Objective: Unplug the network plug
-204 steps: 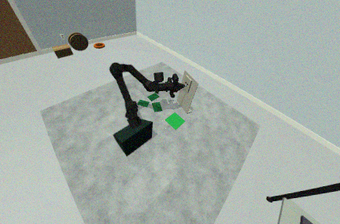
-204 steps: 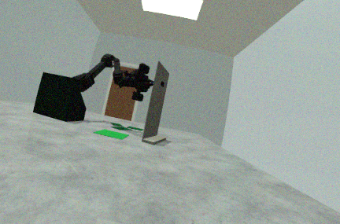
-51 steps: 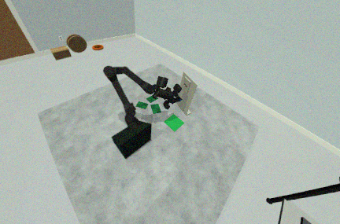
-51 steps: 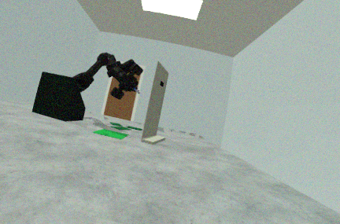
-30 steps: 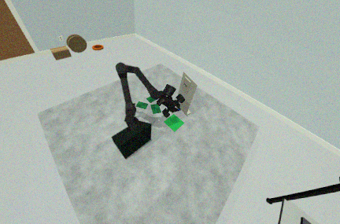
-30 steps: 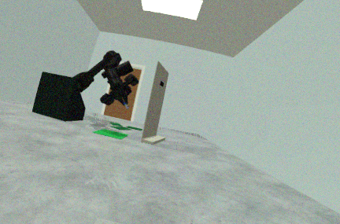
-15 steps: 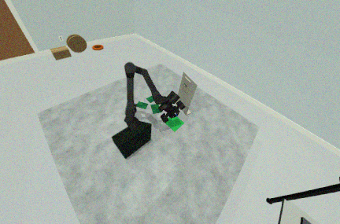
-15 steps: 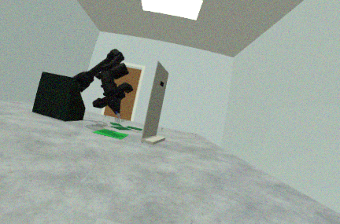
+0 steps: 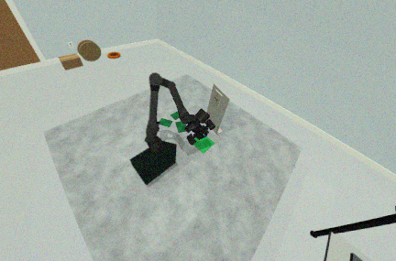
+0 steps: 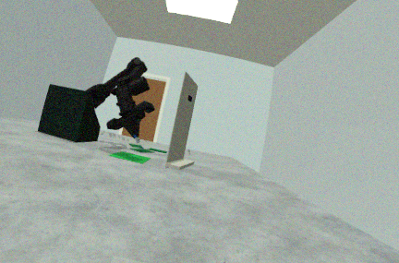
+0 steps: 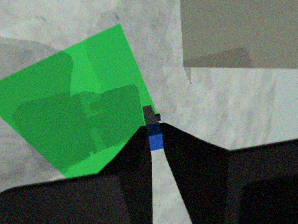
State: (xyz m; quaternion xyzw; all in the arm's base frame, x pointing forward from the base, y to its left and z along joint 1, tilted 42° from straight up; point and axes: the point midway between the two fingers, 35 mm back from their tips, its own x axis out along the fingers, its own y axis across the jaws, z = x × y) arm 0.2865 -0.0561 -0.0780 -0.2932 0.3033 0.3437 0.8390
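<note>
The green marked square is 10 mm behind my gripper tip and 70 mm below it. Round my gripper tip: upright panel: 160 mm ahead, 60 mm to the left, 80 mm above.
</note>
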